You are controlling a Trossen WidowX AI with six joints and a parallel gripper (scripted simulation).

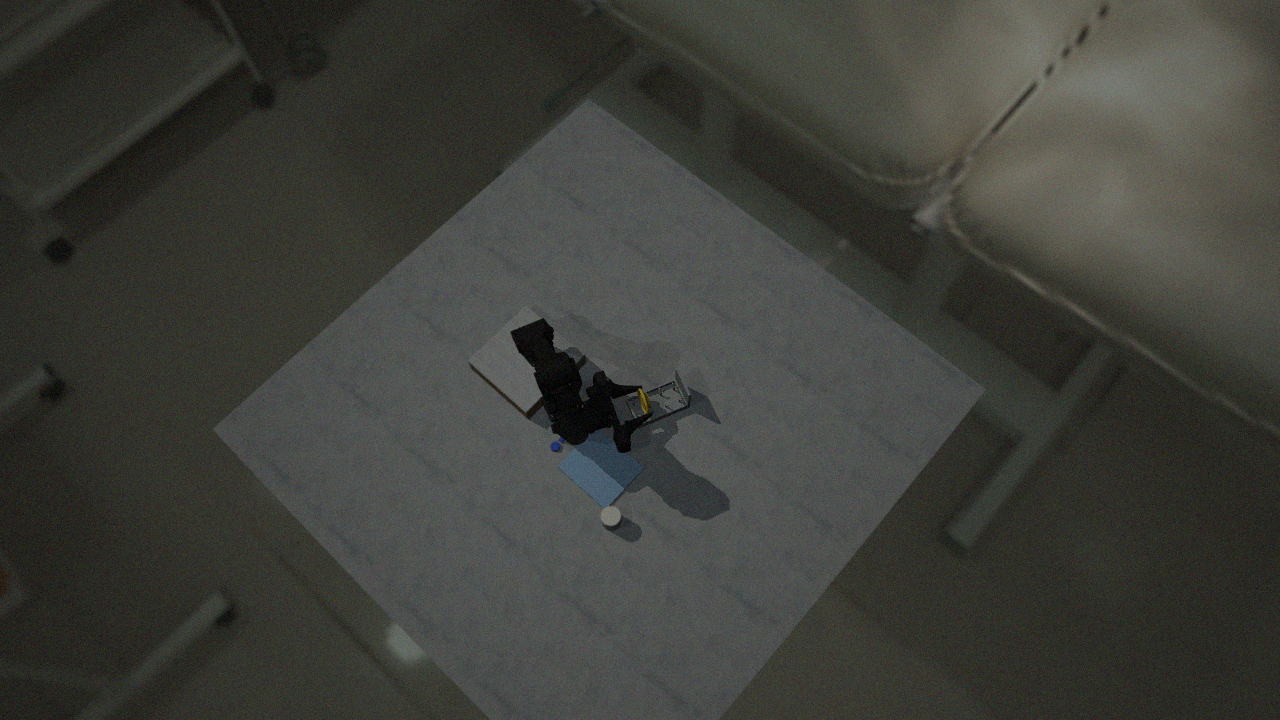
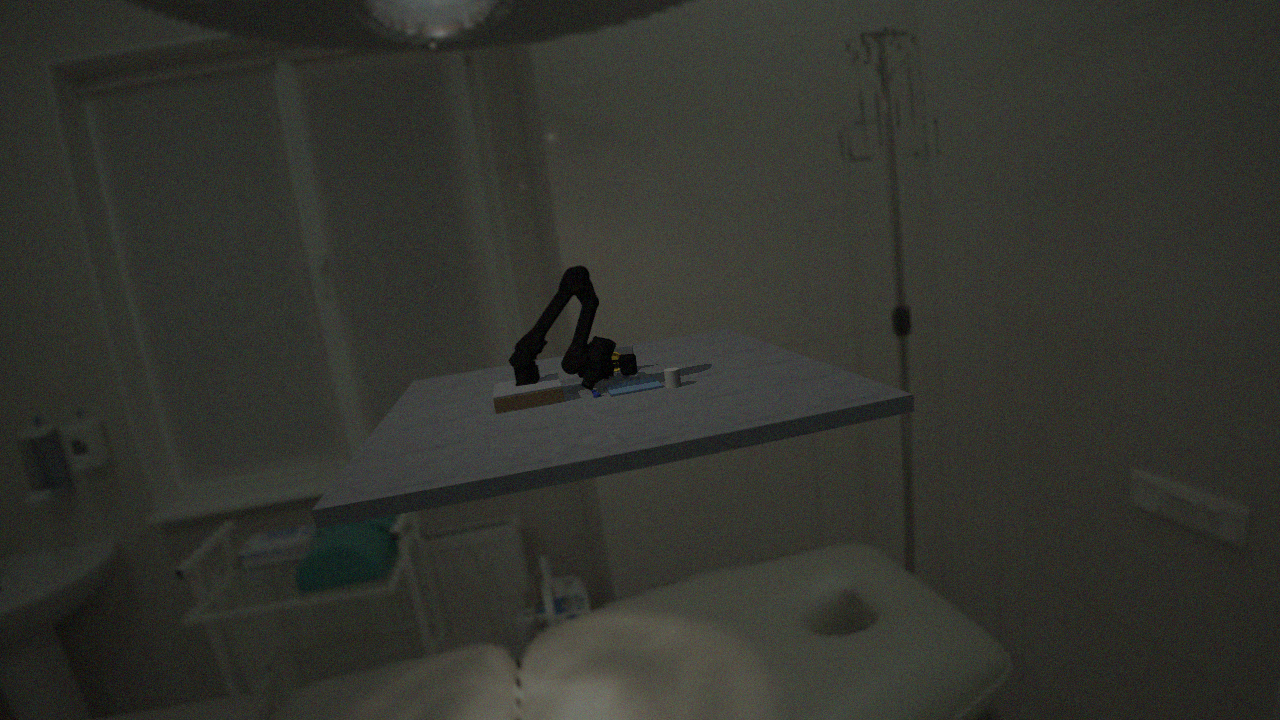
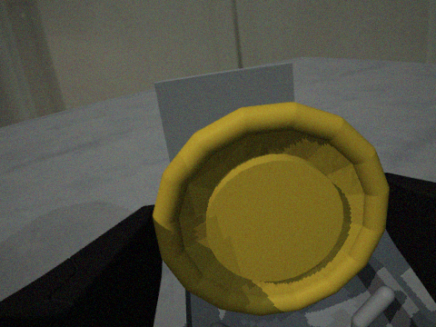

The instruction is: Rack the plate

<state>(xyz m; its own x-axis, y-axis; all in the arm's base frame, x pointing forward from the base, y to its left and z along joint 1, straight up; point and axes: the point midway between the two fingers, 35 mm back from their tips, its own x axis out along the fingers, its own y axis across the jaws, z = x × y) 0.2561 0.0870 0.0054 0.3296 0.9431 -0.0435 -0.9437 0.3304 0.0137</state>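
The grey dish rack lies 30 mm below my gripper tip, 20 mm to the left of it and 10 mm ahead of it. The rest, counted from my gripper tip: small white cup (230 mm to the right, 160 mm ahead, 30 mm below); then light blue mat (170 mm to the right, 50 mm below, 40 mm ahead); then yellow plate (10 mm to the right).
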